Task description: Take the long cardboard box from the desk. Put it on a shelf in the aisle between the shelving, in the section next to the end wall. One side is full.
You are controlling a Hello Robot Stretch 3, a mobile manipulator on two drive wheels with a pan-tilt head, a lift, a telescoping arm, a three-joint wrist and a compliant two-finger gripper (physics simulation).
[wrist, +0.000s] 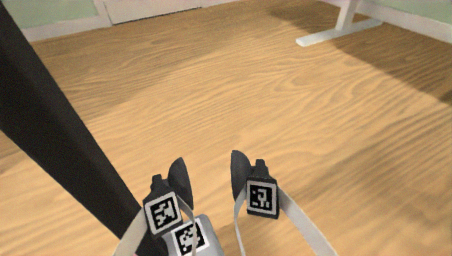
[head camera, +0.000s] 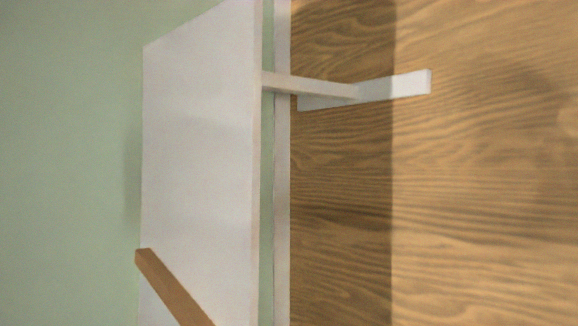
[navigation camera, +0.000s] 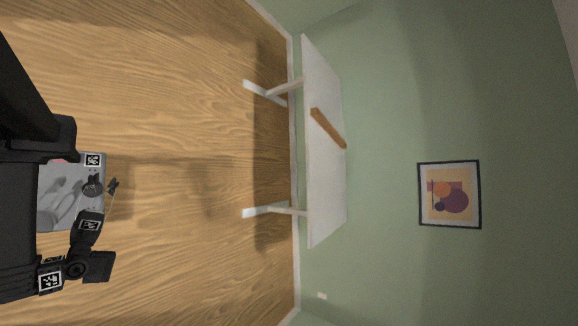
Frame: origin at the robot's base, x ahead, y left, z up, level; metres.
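Seen in the pictures: gripper, between the fingertips: (wrist: pixel 210 170) (navigation camera: pixel 106 175).
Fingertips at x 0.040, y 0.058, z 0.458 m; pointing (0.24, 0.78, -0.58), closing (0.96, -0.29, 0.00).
Note:
A point is followed by its place in that frame.
The long cardboard box (head camera: pixel 172 285) {z 0.748, x 1.347, y 0.377 m} (navigation camera: pixel 328 128) {z 0.761, x 1.202, y 0.412 m} lies on the white desk (head camera: pixel 200 150) {z 0.720, x 1.236, y -0.027 m} (navigation camera: pixel 325 185) {z 0.721, x 1.200, y -0.017 m}, slanting from near the front edge to the back edge by the wall. The head and navigation views are turned sideways; the box is cut off by the frame in the head view. My gripper (navigation camera: pixel 104 185) {z 0.458, x 0.040, y 0.058 m} (wrist: pixel 210 170) {z 0.458, x 0.040, y 0.058 m} is open and empty, with its two fingertips apart. It is close to my base, away from the desk, with wood floor beyond it in the wrist view. The shelving does not show in these views.
A desk foot (head camera: pixel 410 82) (navigation camera: pixel 256 211) (wrist: pixel 330 36) stands out on the wood floor. A green wall with a framed picture (navigation camera: pixel 450 195) {z 1.600, x 1.765, y -0.136 m} is behind the desk. My dark mast (wrist: pixel 55 115) {z 0.512, x -0.051, y 0.117 m} crosses the left of the wrist view.

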